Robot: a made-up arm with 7 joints. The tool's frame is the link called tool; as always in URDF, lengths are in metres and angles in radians. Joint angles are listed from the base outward.
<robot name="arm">
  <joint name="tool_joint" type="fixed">
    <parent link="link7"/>
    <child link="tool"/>
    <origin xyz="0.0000 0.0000 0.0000" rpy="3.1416 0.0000 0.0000"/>
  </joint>
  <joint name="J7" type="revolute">
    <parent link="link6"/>
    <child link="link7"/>
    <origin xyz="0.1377 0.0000 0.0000" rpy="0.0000 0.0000 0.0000"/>
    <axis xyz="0 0 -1"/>
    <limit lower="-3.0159" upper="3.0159"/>
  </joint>
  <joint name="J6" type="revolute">
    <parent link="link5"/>
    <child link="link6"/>
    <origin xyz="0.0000 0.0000 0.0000" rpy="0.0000 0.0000 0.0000"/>
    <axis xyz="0 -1 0"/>
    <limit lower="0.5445" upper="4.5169"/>
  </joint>
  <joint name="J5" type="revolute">
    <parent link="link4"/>
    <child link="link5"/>
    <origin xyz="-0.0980 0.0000 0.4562" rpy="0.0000 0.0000 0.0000"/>
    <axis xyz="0 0 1"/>
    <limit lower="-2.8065" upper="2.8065"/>
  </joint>
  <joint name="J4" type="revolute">
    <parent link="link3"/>
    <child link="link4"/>
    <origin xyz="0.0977 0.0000 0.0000" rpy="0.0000 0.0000 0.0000"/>
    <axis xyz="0 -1 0"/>
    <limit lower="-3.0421" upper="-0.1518"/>
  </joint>
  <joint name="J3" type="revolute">
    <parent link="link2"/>
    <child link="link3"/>
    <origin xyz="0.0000 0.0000 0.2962" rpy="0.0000 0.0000 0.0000"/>
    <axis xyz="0 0 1"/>
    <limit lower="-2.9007" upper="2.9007"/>
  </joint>
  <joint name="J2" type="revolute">
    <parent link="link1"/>
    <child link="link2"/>
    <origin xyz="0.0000 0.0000 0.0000" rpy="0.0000 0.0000 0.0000"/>
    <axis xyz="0 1 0"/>
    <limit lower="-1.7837" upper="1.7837"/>
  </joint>
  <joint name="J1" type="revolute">
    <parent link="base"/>
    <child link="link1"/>
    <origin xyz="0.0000 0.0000 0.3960" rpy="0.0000 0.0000 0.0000"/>
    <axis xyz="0 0 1"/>
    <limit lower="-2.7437" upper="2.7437"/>
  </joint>
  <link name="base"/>
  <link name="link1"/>
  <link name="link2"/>
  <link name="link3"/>
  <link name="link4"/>
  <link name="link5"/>
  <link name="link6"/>
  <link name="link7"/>
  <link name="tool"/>
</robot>
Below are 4 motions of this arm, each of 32 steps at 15 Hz.
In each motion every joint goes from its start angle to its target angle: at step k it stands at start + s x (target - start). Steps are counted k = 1, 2, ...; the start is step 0. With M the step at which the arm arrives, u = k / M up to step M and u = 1 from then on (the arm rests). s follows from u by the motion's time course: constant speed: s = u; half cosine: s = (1 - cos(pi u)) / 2; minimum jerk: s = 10 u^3 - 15 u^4 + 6 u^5.
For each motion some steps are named. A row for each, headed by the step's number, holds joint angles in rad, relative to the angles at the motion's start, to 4 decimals.
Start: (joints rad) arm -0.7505 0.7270 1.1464 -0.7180 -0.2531 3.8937 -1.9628
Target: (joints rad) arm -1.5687 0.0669 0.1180 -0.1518 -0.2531 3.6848 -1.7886
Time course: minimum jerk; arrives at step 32
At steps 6, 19, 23, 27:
6: -0.0399 -0.0322 -0.0502 0.0276 0.0000 -0.0102 0.0085
19: -0.5496 -0.4434 -0.6908 0.3803 0.0000 -0.1403 0.1170
23: -0.7043 -0.5682 -0.8853 0.4874 0.0000 -0.1798 0.1500
27: -0.7938 -0.6405 -0.9978 0.5493 0.0000 -0.2027 0.1690

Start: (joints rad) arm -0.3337 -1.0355 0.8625 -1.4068 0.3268 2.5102 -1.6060
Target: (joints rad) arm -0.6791 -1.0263 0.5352 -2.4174 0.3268 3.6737 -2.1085
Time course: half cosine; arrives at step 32
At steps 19, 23, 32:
19: -0.2228 0.0059 -0.2112 -0.6520 0.0000 0.7506 -0.3242
23: -0.2823 0.0075 -0.2675 -0.8259 0.0000 0.9508 -0.4106
32: -0.3454 0.0092 -0.3273 -1.0106 0.0000 1.1635 -0.5025

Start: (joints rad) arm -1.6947 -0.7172 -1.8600 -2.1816 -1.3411 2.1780 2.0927
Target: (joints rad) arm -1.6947 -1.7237 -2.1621 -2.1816 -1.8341 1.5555 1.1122
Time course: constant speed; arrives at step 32
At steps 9, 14, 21, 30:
9: 0.0000 -0.2831 -0.0850 0.0000 -0.1387 -0.1751 -0.2758
14: 0.0000 -0.4403 -0.1322 0.0000 -0.2157 -0.2723 -0.4290
21: 0.0000 -0.6605 -0.1983 0.0000 -0.3235 -0.4085 -0.6435
30: 0.0000 -0.9436 -0.2832 0.0000 -0.4622 -0.5836 -0.9192

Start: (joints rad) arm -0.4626 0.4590 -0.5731 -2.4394 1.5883 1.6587 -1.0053
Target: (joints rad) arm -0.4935 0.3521 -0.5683 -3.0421 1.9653 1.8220 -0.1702
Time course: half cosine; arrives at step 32
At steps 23, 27, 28, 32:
23: -0.0253 -0.0874 0.0039 -0.4925 0.3081 0.1334 0.6824
27: -0.0291 -0.1006 0.0045 -0.5671 0.3547 0.1537 0.7858
28: -0.0297 -0.1028 0.0046 -0.5798 0.3627 0.1571 0.8033
32: -0.0309 -0.1069 0.0048 -0.6027 0.3770 0.1633 0.8351

